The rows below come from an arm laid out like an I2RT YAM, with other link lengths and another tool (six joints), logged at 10 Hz.
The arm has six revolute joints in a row. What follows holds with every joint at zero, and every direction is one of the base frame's. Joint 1 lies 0.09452 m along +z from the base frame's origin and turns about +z. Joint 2 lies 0.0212 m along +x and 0.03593 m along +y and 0.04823 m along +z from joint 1 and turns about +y. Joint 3 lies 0.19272 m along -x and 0.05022 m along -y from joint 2 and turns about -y. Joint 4 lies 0.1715 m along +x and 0.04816 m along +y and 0.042 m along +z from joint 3 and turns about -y. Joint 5 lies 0.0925 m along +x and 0.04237 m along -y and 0.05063 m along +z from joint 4 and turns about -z. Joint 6 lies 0.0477 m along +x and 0.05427 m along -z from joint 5 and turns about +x. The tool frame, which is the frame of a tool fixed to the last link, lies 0.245 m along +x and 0.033 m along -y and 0.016 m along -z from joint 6; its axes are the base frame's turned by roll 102.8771, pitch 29.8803 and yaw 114.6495 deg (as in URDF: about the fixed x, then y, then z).
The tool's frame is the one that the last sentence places.
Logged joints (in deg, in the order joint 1, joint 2, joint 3, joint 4, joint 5, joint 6), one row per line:
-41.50 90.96 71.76 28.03 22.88 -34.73
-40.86 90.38 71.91 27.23 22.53 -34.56
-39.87 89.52 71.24 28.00 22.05 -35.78
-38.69 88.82 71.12 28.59 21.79 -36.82
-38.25 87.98 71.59 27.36 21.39 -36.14
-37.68 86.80 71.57 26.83 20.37 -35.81
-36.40 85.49 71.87 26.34 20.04 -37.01
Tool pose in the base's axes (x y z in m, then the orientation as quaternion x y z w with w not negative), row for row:
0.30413 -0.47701 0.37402 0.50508 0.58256 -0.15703 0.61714
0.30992 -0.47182 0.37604 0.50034 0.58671 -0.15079 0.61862
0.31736 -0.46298 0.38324 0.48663 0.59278 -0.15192 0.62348
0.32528 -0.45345 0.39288 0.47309 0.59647 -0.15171 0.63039
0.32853 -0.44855 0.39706 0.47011 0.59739 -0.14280 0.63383
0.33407 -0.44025 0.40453 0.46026 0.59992 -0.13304 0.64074
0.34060 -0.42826 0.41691 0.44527 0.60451 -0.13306 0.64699
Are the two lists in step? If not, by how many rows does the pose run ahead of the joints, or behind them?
They are in step.
